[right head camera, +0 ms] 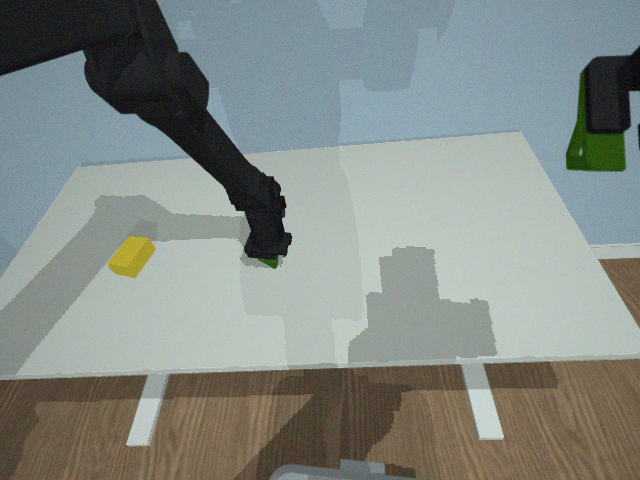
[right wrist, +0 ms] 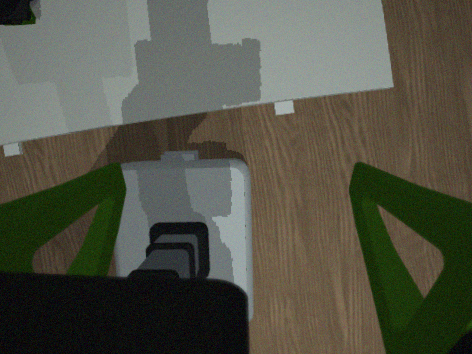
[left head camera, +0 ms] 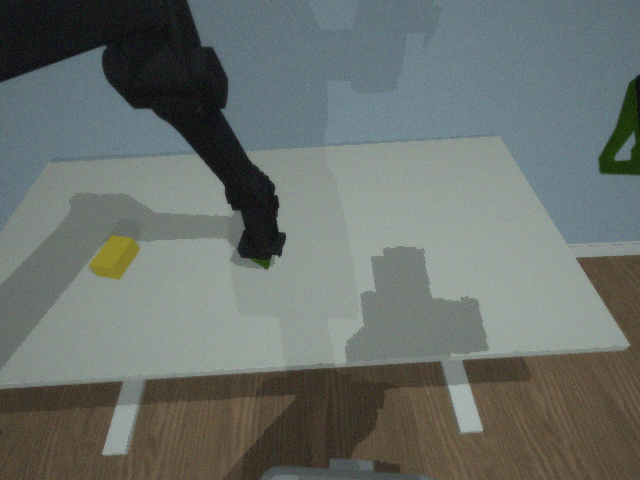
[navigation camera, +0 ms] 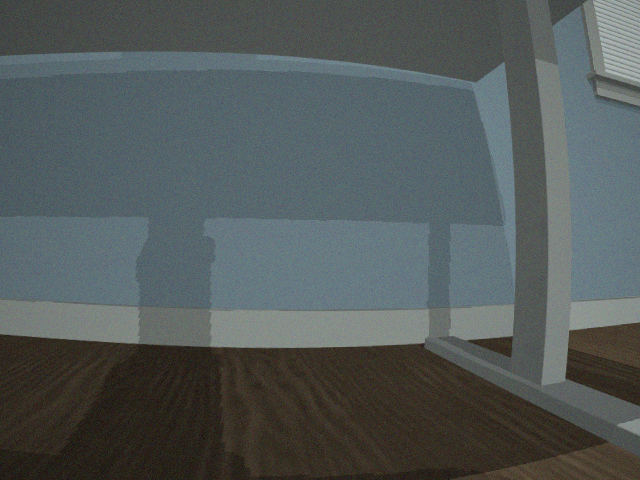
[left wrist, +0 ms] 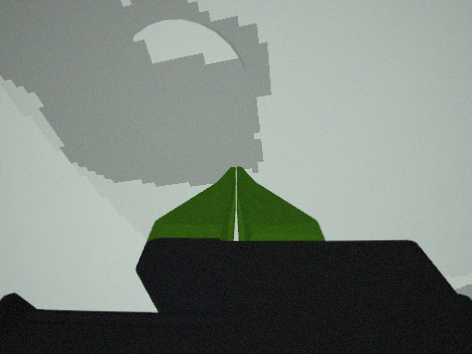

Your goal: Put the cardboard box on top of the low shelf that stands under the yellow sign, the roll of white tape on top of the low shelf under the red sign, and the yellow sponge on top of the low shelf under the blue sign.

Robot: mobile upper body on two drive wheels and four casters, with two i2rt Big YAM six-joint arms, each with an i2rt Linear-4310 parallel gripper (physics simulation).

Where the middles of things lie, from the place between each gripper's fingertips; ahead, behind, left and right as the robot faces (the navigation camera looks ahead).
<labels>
Right now the roll of white tape (left wrist: pixel 183 84) is 50 mm ahead of my left hand, 20 mm to the left of it and 10 mm above it. Round my left hand: yellow sponge (left head camera: pixel 116 255) 390 mm to the left, 20 mm above.
My right hand is 370 mm short of the roll of white tape, 470 mm to the right of it and 550 mm above it. The rest, counted from my right hand: yellow sponge: 320 mm ahead, 840 mm to the left, 540 mm below.
</labels>
